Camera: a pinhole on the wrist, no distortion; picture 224 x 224 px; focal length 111.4 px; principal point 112.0 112.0 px. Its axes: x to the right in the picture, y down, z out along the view. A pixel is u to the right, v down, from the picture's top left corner.
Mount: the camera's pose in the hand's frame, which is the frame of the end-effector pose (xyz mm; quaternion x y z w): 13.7 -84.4 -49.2 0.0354 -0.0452 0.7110 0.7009
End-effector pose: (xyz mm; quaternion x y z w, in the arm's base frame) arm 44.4 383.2 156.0 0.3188 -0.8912 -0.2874 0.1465
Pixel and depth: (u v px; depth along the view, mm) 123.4 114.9 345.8
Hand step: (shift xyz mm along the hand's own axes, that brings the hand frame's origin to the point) -0.3 -88.8 298.2
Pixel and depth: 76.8 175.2 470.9
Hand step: -257.3 -289.4 397.8
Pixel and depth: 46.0 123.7 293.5
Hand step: -18.3 -291.0 222.1
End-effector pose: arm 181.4 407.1 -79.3 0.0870 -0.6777 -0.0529 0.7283
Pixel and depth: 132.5 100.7 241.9
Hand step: 34.4 -67.4 196.5
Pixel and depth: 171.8 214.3 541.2
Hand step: -494.6 135.9 514.2
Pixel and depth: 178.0 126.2 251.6
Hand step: -23.9 34.6 217.2
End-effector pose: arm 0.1 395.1 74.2 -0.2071 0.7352 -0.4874 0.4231
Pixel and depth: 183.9 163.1 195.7
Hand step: -80.5 17.6 158.3
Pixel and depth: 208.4 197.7 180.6
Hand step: -129.9 48.4 145.9
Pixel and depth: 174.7 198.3 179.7
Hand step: -129.3 -6.3 138.8
